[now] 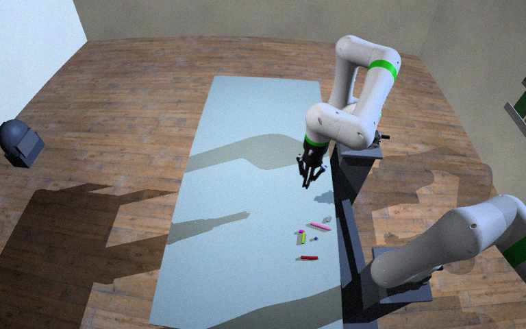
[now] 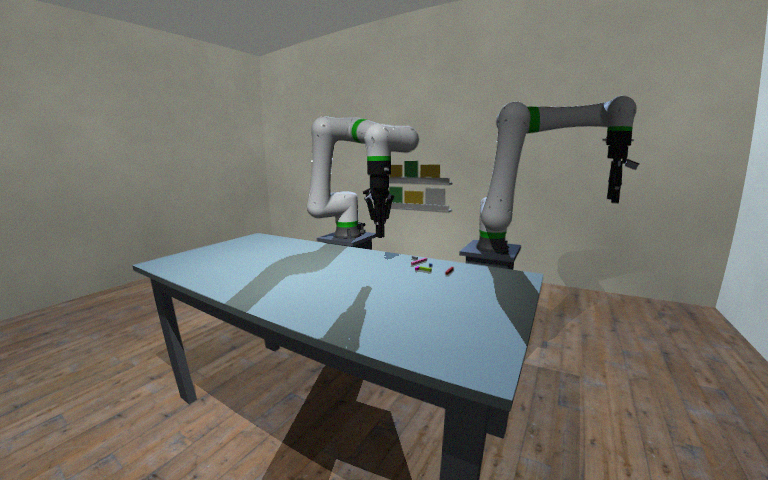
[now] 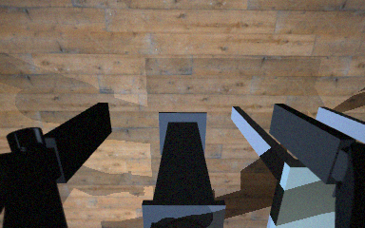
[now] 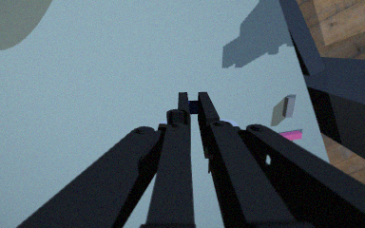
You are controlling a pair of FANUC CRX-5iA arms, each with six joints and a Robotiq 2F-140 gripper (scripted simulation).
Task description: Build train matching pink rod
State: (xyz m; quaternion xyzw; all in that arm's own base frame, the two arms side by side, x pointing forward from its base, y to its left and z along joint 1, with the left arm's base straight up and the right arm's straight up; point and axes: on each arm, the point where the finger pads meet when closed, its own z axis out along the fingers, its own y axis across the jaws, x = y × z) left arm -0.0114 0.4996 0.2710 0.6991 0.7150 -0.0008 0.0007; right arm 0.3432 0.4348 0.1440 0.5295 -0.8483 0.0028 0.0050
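Right now the grey rod is 14 cm below my right hand, 11 cm to the left of it and 11 cm behind it. Round my right hand: pink rod (15 cm to the left, 14 cm below, 6 cm behind); then magenta rod (17 cm to the left, 14 cm below, 3 cm ahead); then lime rod (20 cm to the left, 14 cm below, 2 cm ahead).
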